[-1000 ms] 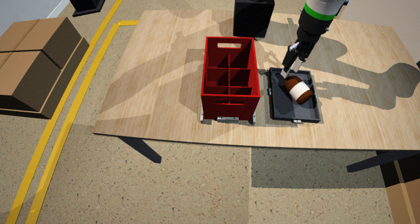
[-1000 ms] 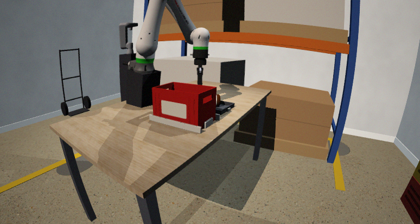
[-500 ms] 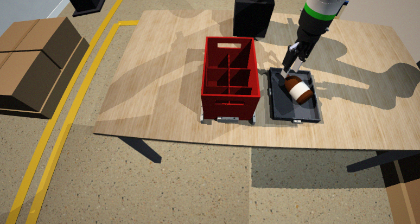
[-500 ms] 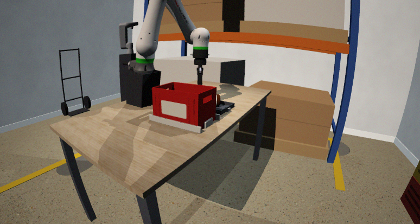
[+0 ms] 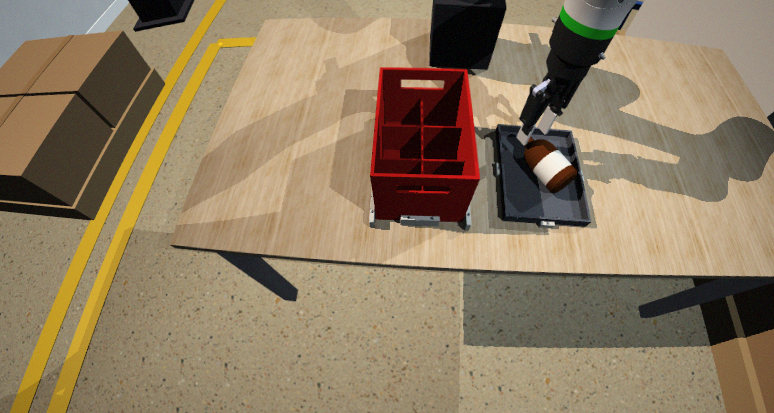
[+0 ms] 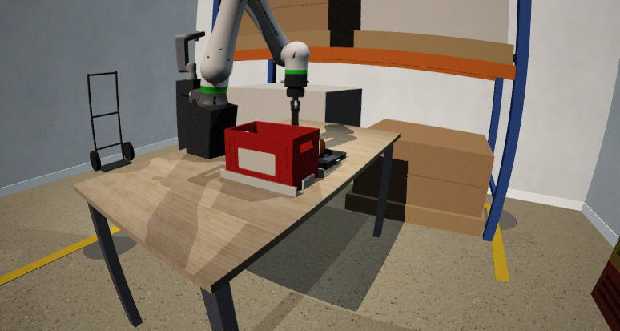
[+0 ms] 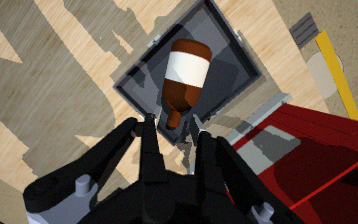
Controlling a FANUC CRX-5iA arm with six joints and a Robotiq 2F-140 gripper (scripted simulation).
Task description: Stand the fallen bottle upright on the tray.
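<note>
My hand is 50 mm short of the brown bottle, 20 mm to the right of it and 60 mm above it. Also, from my hand: dark grey tray: 70 mm ahead, 20 mm to the left, 90 mm below; then red crate: 10 mm ahead, 260 mm to the right, 10 mm below.
</note>
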